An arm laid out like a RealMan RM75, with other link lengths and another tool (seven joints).
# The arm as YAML. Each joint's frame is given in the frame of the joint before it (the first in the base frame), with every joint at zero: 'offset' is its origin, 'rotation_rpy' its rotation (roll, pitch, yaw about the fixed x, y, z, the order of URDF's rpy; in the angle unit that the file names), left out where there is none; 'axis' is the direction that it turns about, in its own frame. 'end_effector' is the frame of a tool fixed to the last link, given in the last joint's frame.
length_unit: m
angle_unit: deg
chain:
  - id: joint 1
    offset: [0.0, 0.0, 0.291]
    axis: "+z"
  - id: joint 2
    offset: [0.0, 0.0, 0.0]
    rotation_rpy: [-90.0, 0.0, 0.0]
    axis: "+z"
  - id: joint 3
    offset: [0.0, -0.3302, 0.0]
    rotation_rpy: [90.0, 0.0, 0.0]
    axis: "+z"
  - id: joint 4
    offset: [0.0, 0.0, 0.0]
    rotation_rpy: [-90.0, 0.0, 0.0]
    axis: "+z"
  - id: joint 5
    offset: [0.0, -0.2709, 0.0]
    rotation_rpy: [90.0, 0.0, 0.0]
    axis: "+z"
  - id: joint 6
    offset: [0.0, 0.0, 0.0]
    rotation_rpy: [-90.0, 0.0, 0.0]
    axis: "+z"
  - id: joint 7
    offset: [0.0, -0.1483, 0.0]
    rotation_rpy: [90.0, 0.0, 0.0]
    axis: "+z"
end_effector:
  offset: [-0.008, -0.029, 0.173]
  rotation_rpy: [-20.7, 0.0, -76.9]
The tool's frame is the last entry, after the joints.
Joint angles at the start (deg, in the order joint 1, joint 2, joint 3, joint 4, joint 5, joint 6, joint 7): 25.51, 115.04, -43.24, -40.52, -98.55, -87.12, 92.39
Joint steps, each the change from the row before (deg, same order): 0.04, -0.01, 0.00, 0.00, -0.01, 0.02, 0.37; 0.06, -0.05, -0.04, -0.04, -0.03, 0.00, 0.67; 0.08, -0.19, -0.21, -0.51, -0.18, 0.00, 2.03; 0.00, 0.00, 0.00, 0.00, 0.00, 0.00, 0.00; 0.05, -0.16, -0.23, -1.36, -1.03, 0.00, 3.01; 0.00, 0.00, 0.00, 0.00, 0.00, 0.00, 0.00; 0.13, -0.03, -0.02, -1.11, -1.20, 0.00, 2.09; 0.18, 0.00, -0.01, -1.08, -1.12, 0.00, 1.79
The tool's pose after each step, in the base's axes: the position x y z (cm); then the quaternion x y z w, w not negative. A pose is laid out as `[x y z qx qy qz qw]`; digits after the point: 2 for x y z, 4 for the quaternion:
[30.30 53.31 -4.33 -0.9262 -0.3197 0.0870 0.1801]
[30.29 53.34 -4.32 -0.9275 -0.3159 0.0893 0.1785]
[30.29 53.43 -4.19 -0.9313 -0.3065 0.0931 0.1736]
[30.29 53.43 -4.19 -0.9313 -0.3065 0.0931 0.1736]
[30.41 53.50 -4.06 -0.9369 -0.2949 0.0926 0.1636]
[30.41 53.50 -4.06 -0.9369 -0.2949 0.0926 0.1636]
[30.54 53.55 -4.06 -0.9409 -0.2875 0.0895 0.1551]
[30.58 53.64 -4.04 -0.9440 -0.2821 0.0857 0.1479]

